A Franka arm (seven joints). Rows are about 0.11 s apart.
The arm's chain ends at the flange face. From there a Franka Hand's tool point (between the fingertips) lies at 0.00 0.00 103.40 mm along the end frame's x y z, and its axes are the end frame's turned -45 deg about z.
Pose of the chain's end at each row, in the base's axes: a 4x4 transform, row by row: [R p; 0 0 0 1], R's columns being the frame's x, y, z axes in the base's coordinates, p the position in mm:
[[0.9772 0.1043 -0.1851 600.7], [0.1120 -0.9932 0.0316 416.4], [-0.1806 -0.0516 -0.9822 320.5], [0 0 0 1]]
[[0.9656 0.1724 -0.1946 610.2], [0.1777 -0.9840 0.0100 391.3], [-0.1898 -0.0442 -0.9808 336.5], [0 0 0 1]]
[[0.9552 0.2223 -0.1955 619.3], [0.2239 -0.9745 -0.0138 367.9], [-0.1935 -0.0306 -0.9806 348.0], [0 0 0 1]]
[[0.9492 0.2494 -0.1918 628.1], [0.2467 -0.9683 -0.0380 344.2], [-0.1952 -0.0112 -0.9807 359.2], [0 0 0 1]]
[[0.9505 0.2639 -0.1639 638.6], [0.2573 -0.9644 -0.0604 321.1], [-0.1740 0.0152 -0.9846 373.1], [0 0 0 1]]
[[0.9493 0.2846 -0.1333 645.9], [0.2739 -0.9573 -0.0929 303.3], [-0.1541 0.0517 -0.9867 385.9], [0 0 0 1]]
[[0.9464 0.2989 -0.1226 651.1], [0.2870 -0.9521 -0.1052 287.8], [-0.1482 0.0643 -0.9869 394.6], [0 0 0 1]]
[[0.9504 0.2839 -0.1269 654.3], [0.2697 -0.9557 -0.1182 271.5], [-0.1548 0.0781 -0.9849 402.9], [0 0 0 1]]
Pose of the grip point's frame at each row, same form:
[[0.6172 0.7647 -0.1851 581.6], [0.7815 -0.6231 0.0316 419.7], [-0.0912 -0.1642 -0.9822 218.9], [0 0 0 1]]
[[0.5609 0.8047 -0.1946 590.1], [0.8214 -0.5701 0.0100 392.3], [-0.1030 -0.1655 -0.9808 235.1], [0 0 0 1]]
[[0.5182 0.8326 -0.1955 599.1], [0.8474 -0.5308 -0.0138 366.5], [-0.1152 -0.1585 -0.9806 246.6], [0 0 0 1]]
[[0.4948 0.8475 -0.1918 608.3], [0.8591 -0.5102 -0.0380 340.3], [-0.1301 -0.1459 -0.9807 257.8], [0 0 0 1]]
[[0.4855 0.8587 -0.1639 621.7], [0.8639 -0.5000 -0.0604 314.9], [-0.1338 -0.1123 -0.9846 271.3], [0 0 0 1]]
[[0.4700 0.8725 -0.1333 632.1], [0.8706 -0.4832 -0.0929 293.7], [-0.1455 -0.0724 -0.9867 283.9], [0 0 0 1]]
[[0.4579 0.8806 -0.1226 638.4], [0.8762 -0.4703 -0.1052 276.9], [-0.1503 -0.0593 -0.9869 292.6], [0 0 0 1]]
[[0.4713 0.8728 -0.1269 641.2], [0.8665 -0.4851 -0.1182 259.3], [-0.1647 -0.0542 -0.9849 301.1], [0 0 0 1]]

